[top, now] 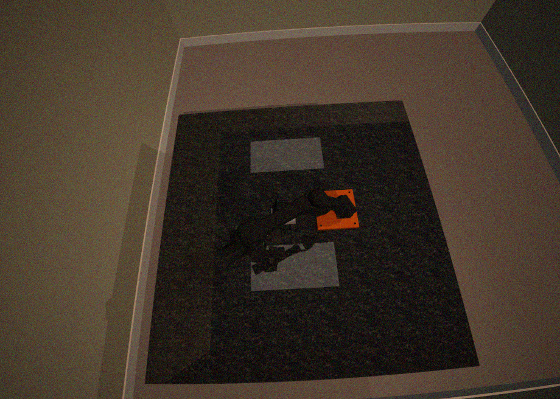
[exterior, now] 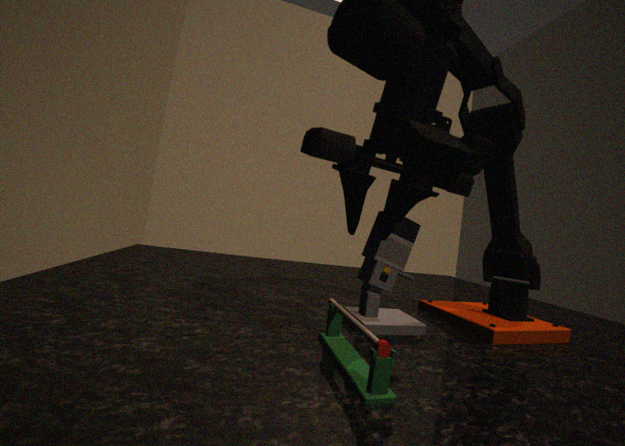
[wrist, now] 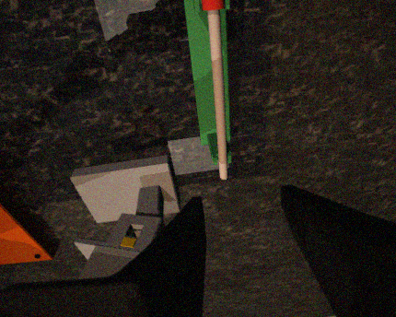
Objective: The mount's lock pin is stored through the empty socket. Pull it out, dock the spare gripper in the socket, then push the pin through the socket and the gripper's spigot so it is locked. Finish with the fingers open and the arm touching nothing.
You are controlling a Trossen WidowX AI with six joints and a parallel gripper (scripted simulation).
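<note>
Right now the green rack is 12 cm below my gripper tip and 1 cm to the left of it. Round my gripper tip: grey socket (11 cm to the right, 9 cm below, 9 cm behind); spare gripper (11 cm to the right, 9 cm behind, 2 cm below).
</note>
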